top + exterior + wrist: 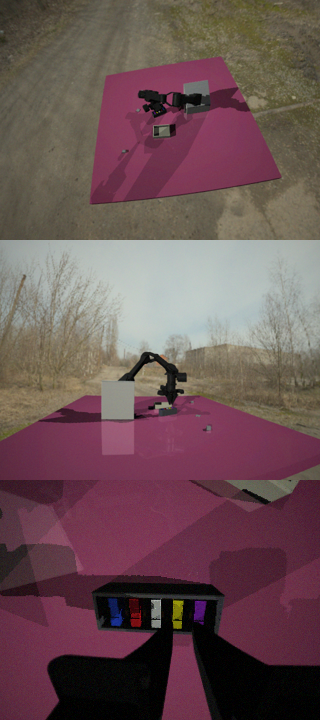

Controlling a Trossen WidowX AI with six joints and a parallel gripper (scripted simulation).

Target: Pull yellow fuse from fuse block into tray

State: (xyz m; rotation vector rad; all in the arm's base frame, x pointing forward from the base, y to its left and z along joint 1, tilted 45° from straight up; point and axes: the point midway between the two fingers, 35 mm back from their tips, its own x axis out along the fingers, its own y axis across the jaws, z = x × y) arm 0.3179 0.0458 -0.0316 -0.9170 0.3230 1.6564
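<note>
Right now the yellow fuse is 40 mm below my gripper tip. Round my gripper tip: grey tray (30 mm behind, 180 mm to the left, 60 mm below).
</note>
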